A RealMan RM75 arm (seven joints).
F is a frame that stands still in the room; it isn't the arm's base.
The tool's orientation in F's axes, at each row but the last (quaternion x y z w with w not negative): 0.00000 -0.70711 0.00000 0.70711; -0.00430 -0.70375 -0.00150 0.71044; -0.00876 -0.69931 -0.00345 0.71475; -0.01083 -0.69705 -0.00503 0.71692; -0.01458 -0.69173 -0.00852 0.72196; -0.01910 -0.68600 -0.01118 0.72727; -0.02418 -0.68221 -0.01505 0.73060; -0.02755 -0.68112 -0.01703 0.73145; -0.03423 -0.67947 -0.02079 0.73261
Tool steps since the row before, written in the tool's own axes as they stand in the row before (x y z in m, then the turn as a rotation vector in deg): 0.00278 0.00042 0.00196 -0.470 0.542 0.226; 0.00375 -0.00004 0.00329 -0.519 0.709 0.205; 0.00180 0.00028 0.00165 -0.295 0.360 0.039; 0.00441 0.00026 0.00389 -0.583 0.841 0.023; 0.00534 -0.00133 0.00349 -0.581 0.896 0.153; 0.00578 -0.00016 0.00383 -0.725 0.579 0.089; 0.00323 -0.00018 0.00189 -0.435 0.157 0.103; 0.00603 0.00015 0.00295 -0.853 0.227 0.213; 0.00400 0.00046 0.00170 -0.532 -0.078 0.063
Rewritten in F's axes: -0.00196 0.00042 0.00278 -0.226 0.542 -0.470; -0.00325 0.00000 0.00378 -0.204 0.709 -0.520; -0.00161 0.00032 0.00183 -0.039 0.358 -0.297; -0.00376 0.00038 0.00451 -0.021 0.837 -0.589; -0.00330 -0.00117 0.00550 -0.149 0.896 -0.582; -0.00349 0.00006 0.00599 -0.107 0.575 -0.726; -0.00167 -0.00004 0.00335 -0.124 0.158 -0.429; -0.00250 0.00041 0.00622 -0.259 0.229 -0.840; -0.00135 0.00066 0.00410 -0.109 -0.081 -0.524
